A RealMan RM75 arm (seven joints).
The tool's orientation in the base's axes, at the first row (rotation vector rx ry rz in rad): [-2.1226 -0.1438 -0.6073]
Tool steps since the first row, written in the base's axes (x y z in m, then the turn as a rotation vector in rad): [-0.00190 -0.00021 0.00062 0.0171 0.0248 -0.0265]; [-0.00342 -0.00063 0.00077 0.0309 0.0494 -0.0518]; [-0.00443 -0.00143 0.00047 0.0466 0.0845 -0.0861]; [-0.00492 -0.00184 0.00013 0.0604 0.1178 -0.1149]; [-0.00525 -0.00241 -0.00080 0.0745 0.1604 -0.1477]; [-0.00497 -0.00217 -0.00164 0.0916 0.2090 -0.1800]
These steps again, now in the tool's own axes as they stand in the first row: [-0.00134 -0.00094 -0.00116 -0.0006 0.0104 0.0387]; [-0.00255 -0.00129 -0.00213 -0.0035 0.0190 0.0755]; [-0.00347 -0.00092 -0.00300 -0.0102 0.0286 0.1257]; [-0.00401 -0.00058 -0.00334 -0.0158 0.0346 0.1711]; [-0.00467 0.00034 -0.00348 -0.0241 0.0382 0.2259]; [-0.00485 0.00091 -0.00278 -0.0303 0.0388 0.2864]
